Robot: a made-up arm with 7 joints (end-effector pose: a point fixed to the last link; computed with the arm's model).
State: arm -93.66 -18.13 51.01 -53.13 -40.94 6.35 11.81
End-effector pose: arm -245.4 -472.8 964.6 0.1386 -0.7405 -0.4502 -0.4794
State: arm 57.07 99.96 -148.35 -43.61 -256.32 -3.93 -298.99
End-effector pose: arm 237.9 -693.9 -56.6 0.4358 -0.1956 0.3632 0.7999
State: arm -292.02 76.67 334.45 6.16 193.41 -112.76 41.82
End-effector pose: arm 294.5 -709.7 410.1 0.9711 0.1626 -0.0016 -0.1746
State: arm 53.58 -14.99 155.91 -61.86 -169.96 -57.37 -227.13
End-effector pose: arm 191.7 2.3 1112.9 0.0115 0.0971 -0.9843 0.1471
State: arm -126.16 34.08 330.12 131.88 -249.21 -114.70 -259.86
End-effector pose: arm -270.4 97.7 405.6 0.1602 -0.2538 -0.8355 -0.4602
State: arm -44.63 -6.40 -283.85 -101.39 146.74 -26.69 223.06
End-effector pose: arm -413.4 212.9 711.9 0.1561 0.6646 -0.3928 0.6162
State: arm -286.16 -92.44 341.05 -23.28 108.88 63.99 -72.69
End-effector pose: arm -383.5 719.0 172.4 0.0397 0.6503 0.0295 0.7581
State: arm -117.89 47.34 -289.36 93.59 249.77 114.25 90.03
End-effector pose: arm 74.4 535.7 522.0 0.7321 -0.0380 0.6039 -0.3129
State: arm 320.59 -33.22 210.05 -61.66 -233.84 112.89 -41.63
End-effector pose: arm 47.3 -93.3 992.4 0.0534 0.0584 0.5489 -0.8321
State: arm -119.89 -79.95 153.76 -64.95 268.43 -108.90 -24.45
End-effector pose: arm 68.5 -567.2 692.7 0.1817 -0.3655 -0.1274 -0.9040
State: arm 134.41 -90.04 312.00 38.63 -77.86 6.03 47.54
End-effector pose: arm 705.4 425.5 563.0 0.4467 0.6161 -0.5436 -0.3542
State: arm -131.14 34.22 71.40 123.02 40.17 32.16 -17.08
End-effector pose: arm 194.1 351.5 433.2 0.5926 0.3180 -0.3389 -0.6579
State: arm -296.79 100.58 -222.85 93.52 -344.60 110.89 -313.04
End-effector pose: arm -30.0 -421.8 573.4 0.6952 0.7172 0.0306 -0.0383
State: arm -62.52 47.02 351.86 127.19 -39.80 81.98 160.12
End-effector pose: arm 63.6 273.6 252.6 0.7523 -0.2122 0.6154 0.1017
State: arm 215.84 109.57 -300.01 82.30 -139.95 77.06 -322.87
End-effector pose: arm -163.7 524.9 -46.7 0.5911 -0.1798 0.2329 -0.7510
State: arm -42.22 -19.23 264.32 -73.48 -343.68 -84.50 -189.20
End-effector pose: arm 189.2 -387.6 791.1 0.4660 -0.1983 0.0352 0.8615
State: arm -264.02 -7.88 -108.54 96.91 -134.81 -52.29 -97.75
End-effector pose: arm 428.5 69.9 664.0 0.7551 -0.0569 -0.4592 -0.4644
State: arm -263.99 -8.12 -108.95 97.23 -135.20 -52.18 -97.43
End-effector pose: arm 427.8 74.0 660.3 0.7595 -0.0578 -0.4561 -0.4601
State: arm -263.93 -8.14 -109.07 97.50 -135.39 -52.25 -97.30
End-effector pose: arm 427.2 74.2 657.9 0.7613 -0.0594 -0.4533 -0.4598
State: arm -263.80 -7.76 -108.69 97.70 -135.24 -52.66 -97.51
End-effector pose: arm 426.5 67.6 657.6 0.7583 -0.0626 -0.4507 -0.4668
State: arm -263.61 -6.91 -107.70 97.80 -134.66 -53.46 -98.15
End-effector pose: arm 425.5 52.8 659.7 0.7496 -0.0674 -0.4483 -0.4823
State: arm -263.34 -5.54 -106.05 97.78 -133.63 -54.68 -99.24
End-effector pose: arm 423.8 29.2 664.0 0.7341 -0.0740 -0.4458 -0.5069
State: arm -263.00 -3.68 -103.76 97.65 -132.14 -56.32 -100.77
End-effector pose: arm 420.7 -3.1 669.4 0.7115 -0.0831 -0.4424 -0.5396
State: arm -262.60 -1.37 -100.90 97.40 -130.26 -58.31 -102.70
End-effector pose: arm 415.1 -43.2 674.7 0.6816 -0.0943 -0.4374 -0.5790
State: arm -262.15 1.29 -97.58 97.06 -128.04 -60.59 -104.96
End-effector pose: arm 406.3 -89.2 678.3 0.6450 -0.1081 -0.4299 -0.6225
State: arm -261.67 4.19 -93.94 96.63 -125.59 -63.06 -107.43
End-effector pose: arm 393.8 -138.9 679.3 0.6027 -0.1243 -0.4195 -0.6673
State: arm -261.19 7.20 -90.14 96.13 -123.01 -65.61 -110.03
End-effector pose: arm 377.8 -189.4 676.8 0.5564 -0.1427 -0.4065 -0.7105
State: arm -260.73 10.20 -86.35 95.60 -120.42 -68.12 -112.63
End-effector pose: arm 359.0 -238.0 670.8 0.5086 -0.1625 -0.3912 -0.7496
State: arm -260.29 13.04 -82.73 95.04 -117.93 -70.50 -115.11
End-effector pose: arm 338.5 -282.5 662.2 0.4616 -0.1831 -0.3749 -0.7829
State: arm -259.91 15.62 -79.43 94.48 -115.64 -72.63 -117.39
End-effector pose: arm 318.0 -321.1 652.1 0.4178 -0.2031 -0.3589 -0.8095
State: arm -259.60 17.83 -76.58 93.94 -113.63 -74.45 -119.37
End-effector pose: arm 299.0 -352.8 641.8 0.3795 -0.2215 -0.3447 -0.8295
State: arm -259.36 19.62 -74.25 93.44 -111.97 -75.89 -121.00
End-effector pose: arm 282.8 -377.5 632.7 0.3479 -0.2369 -0.3331 -0.8437
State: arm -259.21 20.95 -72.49 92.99 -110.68 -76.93 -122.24
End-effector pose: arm 270.4 -395.5 625.8 0.3239 -0.2487 -0.3251 -0.8530
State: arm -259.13 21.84 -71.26 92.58 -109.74 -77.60 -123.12
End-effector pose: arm 261.8 -407.7 621.5 0.3069 -0.2568 -0.3206 -0.8586
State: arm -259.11 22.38 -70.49 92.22 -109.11 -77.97 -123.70
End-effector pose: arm 256.6 -415.4 619.5 0.2957 -0.2614 -0.3190 -0.8617
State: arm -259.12 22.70 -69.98 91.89 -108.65 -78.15 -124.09
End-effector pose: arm 253.5 -420.5 619.0 0.2881 -0.2640 -0.3192 -0.8634
